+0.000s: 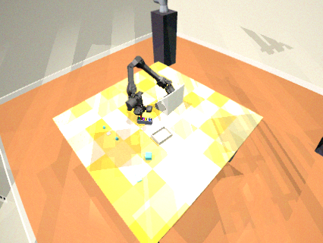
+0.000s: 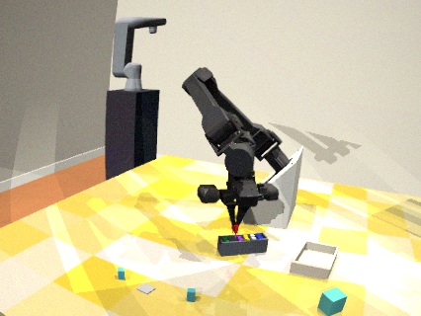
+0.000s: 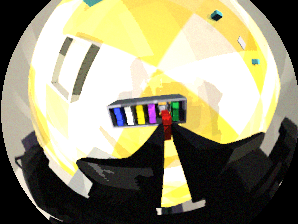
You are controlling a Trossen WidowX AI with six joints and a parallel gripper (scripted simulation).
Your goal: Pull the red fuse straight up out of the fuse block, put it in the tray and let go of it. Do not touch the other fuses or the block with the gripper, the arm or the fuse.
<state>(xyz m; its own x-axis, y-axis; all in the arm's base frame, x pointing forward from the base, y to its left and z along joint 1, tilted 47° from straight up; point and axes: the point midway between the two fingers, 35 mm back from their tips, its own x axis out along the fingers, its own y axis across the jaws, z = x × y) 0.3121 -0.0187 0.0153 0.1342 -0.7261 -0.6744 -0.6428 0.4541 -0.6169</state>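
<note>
The pale tray lies 30 mm behind my gripper tip, 220 mm to the left of it and 70 mm below it. Also, from my gripper tip: red fuse: 10 mm below.
</note>
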